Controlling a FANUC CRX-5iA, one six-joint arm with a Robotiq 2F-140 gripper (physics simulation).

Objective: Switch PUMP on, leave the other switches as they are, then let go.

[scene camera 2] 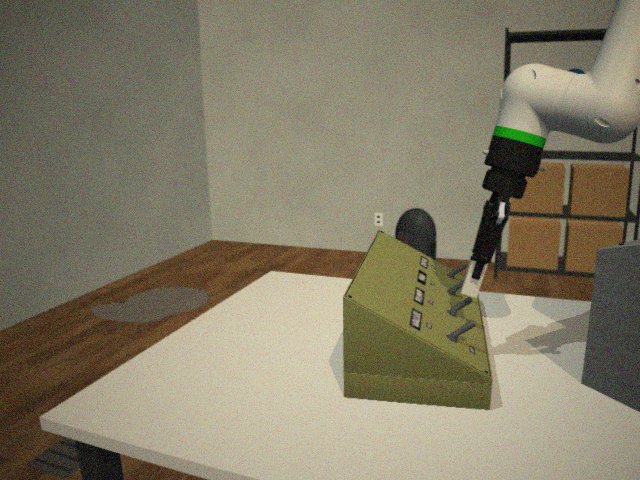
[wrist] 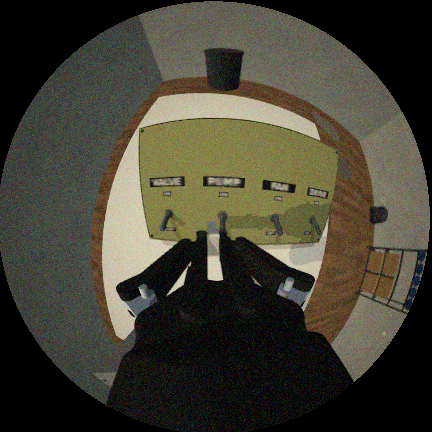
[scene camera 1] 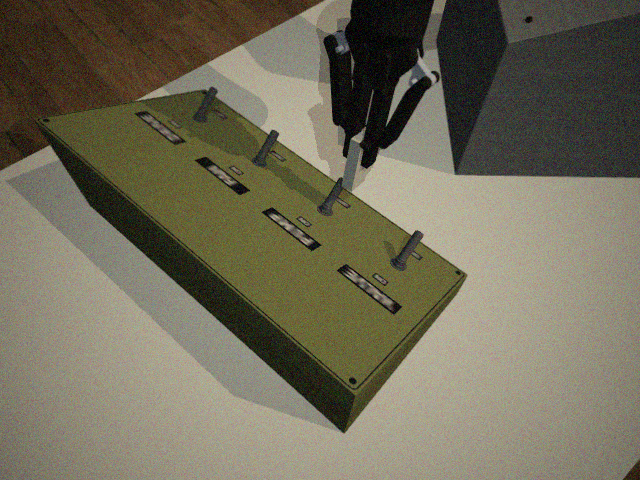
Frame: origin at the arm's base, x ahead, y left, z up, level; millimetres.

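Seen in the pictures: gripper, fingertip midpoint: (scene camera 2: 468, 294) (wrist: 211, 229) (scene camera 1: 353, 183).
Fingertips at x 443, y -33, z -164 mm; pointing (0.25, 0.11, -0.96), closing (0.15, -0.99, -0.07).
Pixels of each thing's top centre, then the offset from my fingertips to it.
- PUMP lever, middle of its top: (scene camera 1: 335, 185) (wrist: 222, 223) (scene camera 2: 461, 296) dx +13, dy -18, dz -11 mm
- VALVE lever, middle of its top: (scene camera 1: 412, 240) (scene camera 2: 463, 320) (wrist: 161, 220) dx +2, dy +101, dz -11 mm
- FAN lever, middle of its top: (scene camera 1: 266, 137) (wrist: 281, 225) dx +23, dy -138, dz -11 mm
- DRIVE lever, middle of its top: (scene camera 1: 204, 93) (scene camera 2: 459, 262) (wrist: 320, 226) dx +33, dy -258, dz -11 mm
The olive sloped switch box (scene camera 1: 206, 227) (scene camera 2: 408, 351) (wrist: 220, 145) stands on the white table. The PUMP lever (scene camera 1: 330, 197) (scene camera 2: 460, 306) (wrist: 223, 222) leans down toward the box's low edge. The VALVE lever (scene camera 1: 407, 250) (scene camera 2: 461, 330) (wrist: 167, 220), FAN lever (scene camera 1: 266, 148) (wrist: 277, 224) and DRIVE lever (scene camera 1: 205, 104) (wrist: 315, 225) lean the same way. My gripper (scene camera 1: 356, 153) (scene camera 2: 473, 284) (wrist: 211, 229) is shut with nothing held; its pale tip is at the low edge, close by the PUMP lever. Whether they touch is unclear. The small mark below PUMP is hidden in the wrist view.
A large grey block (scene camera 1: 558, 108) (scene camera 2: 615, 320) stands on the table beyond the box's low side. The neighbouring VALVE and FAN levers stand on either side of PUMP. A shelf rack (scene camera 2: 555, 35) and a dark rounded object (scene camera 2: 416, 232) are in the background.
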